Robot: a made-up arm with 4 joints. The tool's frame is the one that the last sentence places. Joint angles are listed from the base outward.
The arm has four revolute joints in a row. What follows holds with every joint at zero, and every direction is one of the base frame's.
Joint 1 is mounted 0.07 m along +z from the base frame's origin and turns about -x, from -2.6 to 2.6 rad.
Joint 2 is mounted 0.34 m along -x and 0.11 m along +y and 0.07 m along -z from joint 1 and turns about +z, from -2.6 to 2.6 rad.
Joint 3 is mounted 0.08 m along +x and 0.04 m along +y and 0.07 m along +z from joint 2 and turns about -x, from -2.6 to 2.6 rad.
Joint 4 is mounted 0.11 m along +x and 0.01 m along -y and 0.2 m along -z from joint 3 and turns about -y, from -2.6 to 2.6 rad.
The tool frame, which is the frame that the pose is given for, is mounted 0.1 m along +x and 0.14 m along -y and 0.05 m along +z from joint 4; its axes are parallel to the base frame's.
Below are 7 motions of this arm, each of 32 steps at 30 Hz.
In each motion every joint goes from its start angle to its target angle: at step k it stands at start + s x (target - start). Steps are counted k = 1, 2, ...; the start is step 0. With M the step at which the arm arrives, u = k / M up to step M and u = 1 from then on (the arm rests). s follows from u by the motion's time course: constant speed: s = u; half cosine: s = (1 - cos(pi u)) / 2; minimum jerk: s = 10 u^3 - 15 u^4 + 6 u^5.
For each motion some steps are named. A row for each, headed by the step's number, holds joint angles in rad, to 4 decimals.
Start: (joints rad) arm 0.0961 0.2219 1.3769 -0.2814
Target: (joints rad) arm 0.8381 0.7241 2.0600 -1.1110
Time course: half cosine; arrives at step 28
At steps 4, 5, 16, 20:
4: 0.1328 0.2468 1.4107 -0.3225
5: 0.1530 0.2604 1.4293 -0.3450
16: 0.5497 0.5289 1.7945 -0.7885
20: 0.6984 0.6296 1.9314 -0.9548

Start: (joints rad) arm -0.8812 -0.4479 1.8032 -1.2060
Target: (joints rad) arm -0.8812 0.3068 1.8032 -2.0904
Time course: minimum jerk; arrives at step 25
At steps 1, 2, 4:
1: -0.8812 -0.4474 1.8032 -1.2065
2: -0.8812 -0.4445 1.8032 -1.2100
4: -0.8812 -0.4239 1.8032 -1.2341

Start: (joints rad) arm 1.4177 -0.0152 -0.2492 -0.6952
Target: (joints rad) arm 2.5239 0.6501 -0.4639 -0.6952
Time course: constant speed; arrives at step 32
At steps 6, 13, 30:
6: 1.6251 0.1095 -0.2895 -0.6952
13: 1.8671 0.2551 -0.3364 -0.6952
30: 2.4548 0.6085 -0.4505 -0.6952

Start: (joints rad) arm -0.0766 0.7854 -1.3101 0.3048
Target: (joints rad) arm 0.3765 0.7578 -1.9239 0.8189
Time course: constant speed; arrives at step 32
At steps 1, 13, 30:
1: -0.0624 0.7845 -1.3293 0.3209
13: 0.1075 0.7742 -1.5595 0.5137
30: 0.3482 0.7595 -1.8855 0.7868

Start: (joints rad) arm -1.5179 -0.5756 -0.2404 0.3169
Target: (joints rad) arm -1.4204 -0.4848 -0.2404 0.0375
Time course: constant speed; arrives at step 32
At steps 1, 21, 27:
1: -1.5149 -0.5728 -0.2404 0.3082
21: -1.4539 -0.5160 -0.2404 0.1335
27: -1.4356 -0.4990 -0.2404 0.0812

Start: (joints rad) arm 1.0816 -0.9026 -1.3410 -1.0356
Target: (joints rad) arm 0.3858 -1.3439 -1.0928 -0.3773
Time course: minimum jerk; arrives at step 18
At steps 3, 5, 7, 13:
3: 1.0569 -0.9183 -1.3322 -1.0122
5: 0.9877 -0.9622 -1.3075 -0.9468
7: 0.8740 -1.0343 -1.2669 -0.8391
13: 0.4797 -1.2843 -1.1263 -0.4661

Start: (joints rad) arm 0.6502 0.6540 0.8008 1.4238
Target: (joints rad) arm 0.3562 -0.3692 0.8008 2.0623
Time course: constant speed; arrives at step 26
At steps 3, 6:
3: 0.6163 0.5359 0.8008 1.4975
6: 0.5824 0.4179 0.8008 1.5711

